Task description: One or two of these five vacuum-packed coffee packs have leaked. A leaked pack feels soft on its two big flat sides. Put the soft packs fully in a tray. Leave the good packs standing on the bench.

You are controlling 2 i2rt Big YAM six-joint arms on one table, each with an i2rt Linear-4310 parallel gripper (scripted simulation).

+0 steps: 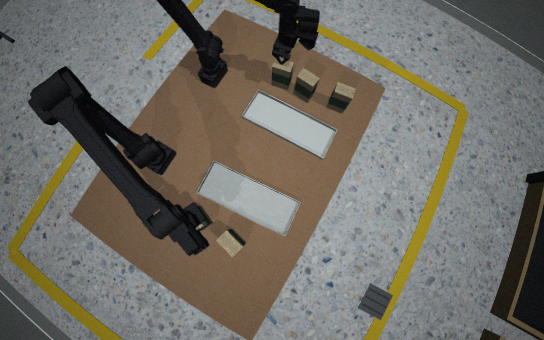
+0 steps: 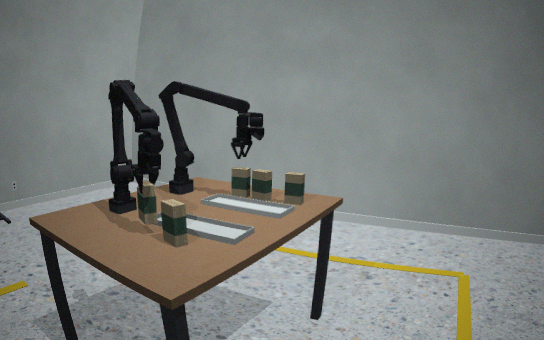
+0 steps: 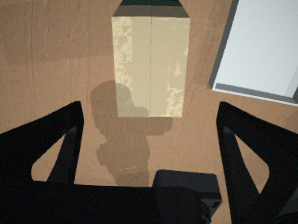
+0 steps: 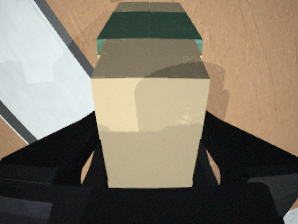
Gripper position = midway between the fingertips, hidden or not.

In view: the left gripper (image 3: 150,111), the right gripper (image 4: 150,111), a tray (image 1: 231,189) and a tray (image 1: 273,115).
